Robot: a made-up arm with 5 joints.
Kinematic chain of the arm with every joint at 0, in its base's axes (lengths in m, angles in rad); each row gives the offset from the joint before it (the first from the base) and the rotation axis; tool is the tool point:
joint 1: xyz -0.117 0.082 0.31 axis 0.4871 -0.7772 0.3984
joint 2: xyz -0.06 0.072 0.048 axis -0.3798 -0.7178 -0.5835
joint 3: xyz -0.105 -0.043 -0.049 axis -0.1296 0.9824 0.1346
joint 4: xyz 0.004 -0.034 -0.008 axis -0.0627 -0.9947 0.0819
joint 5: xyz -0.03 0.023 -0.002 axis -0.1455 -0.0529 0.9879
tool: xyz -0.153 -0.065 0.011
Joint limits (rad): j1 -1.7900..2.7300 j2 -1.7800..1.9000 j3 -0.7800..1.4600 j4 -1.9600..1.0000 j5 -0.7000..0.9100
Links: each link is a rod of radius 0.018 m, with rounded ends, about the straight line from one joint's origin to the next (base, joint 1, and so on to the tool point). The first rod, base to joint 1, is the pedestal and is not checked.
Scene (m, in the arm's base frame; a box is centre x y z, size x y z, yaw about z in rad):
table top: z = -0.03
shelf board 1: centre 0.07 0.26 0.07 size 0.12 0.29 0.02 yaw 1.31
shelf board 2: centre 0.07 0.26 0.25 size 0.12 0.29 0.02 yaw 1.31
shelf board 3: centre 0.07 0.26 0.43 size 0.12 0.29 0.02 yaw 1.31
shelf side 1: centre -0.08 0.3 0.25 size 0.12 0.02 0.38 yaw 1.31
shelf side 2: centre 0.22 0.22 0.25 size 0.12 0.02 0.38 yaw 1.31
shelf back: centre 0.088 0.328 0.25 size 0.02 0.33 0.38 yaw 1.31
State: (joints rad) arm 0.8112 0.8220 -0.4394 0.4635 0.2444
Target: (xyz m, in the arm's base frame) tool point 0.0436 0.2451 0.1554
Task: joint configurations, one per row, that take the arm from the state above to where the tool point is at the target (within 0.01 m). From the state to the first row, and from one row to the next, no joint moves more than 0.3 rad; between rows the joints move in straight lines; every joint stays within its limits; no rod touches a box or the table.
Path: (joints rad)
1: 1.0163 0.8087 -0.6097 0.7147 0.0817
2: 1.2214 0.7954 -0.7800 0.9660 -0.0810
3: 1.4250 0.8962 -0.6453 0.8570 0.0073
4: 1.6286 0.9970 -0.5106 0.7480 0.0956
5: 1.8322 1.0977 -0.3759 0.6390 0.1840

